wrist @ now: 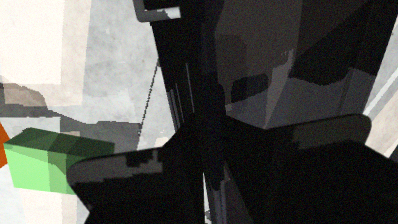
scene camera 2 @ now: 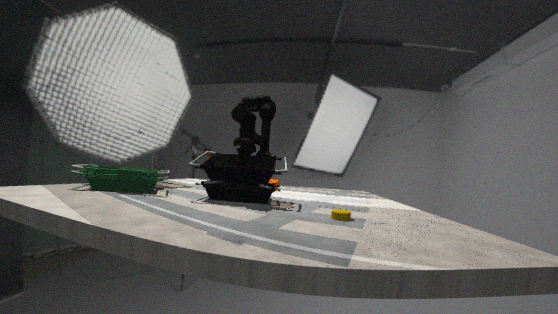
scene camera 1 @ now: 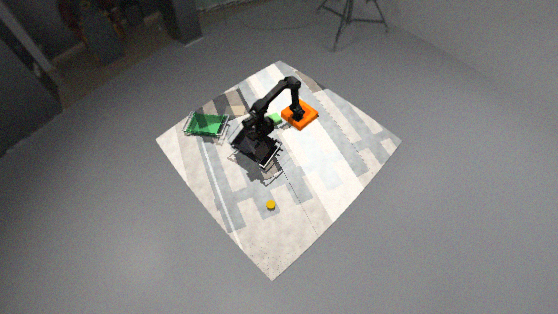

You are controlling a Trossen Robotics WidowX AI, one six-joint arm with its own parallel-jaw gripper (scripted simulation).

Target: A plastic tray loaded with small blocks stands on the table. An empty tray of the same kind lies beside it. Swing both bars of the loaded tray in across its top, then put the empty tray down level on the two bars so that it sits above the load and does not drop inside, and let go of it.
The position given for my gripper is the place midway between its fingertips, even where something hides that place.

Observation:
I see my gripper [scene camera 2: 244, 167], a black tray [scene camera 2: 227, 167] and a light green block [wrist: 42, 158].
The black tray is seen too in the wrist view [wrist: 268, 71] and in scene camera 1 [scene camera 1: 258, 149]. My gripper also shows in the wrist view [wrist: 203, 117].

